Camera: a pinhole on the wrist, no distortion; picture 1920 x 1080 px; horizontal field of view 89.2 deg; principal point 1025.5 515.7 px. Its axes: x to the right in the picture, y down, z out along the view. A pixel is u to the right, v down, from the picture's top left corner.
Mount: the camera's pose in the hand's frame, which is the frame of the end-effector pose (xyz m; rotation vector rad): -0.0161 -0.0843 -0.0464 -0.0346 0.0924 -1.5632
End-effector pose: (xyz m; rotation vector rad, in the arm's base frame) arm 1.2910 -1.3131 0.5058 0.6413 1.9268 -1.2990
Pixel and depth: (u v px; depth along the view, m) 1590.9 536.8 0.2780
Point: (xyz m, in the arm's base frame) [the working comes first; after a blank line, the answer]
In the camera's frame: 0.1615 0.0060 0.2780

1.1594 -1.6157 0.5889
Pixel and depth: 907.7 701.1 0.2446
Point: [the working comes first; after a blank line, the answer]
In the camera's frame: -0.0296 0.0466 0.2446

1.2689 -1.5167 0.4566
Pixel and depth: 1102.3 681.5 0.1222
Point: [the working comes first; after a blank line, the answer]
In the camera's frame: 0.0096 0.0208 0.1222

1.2309 -1.4174 0.5333
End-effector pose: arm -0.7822 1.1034 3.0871 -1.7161 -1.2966 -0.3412
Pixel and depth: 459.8 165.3 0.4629
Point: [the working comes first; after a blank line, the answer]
In the camera's frame: -0.2690 -0.1666 0.4629

-0.8267 1.3600 2.6711
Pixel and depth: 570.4 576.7 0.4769
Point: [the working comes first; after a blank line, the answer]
In the camera's frame: -0.2229 0.0299 0.4769

-0.7847 1.4777 2.8302
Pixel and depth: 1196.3 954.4 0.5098
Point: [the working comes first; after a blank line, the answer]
In the camera's frame: 0.0894 0.2297 0.5098

-0.9737 1.6097 3.1226
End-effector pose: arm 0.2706 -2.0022 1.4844 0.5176 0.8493 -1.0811
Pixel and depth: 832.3 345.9 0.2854
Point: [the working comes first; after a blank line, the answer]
In the camera's frame: -0.0566 -0.0498 0.2854

0.3097 -2.1729 1.6638
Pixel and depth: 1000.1 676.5 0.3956
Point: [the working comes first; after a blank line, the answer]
In the camera's frame: -0.0103 0.0653 0.3956

0.3247 -2.3332 1.6233
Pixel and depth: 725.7 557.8 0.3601
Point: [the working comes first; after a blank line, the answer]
In the camera's frame: -0.1109 0.0156 0.3601

0.3968 -2.2431 1.6467
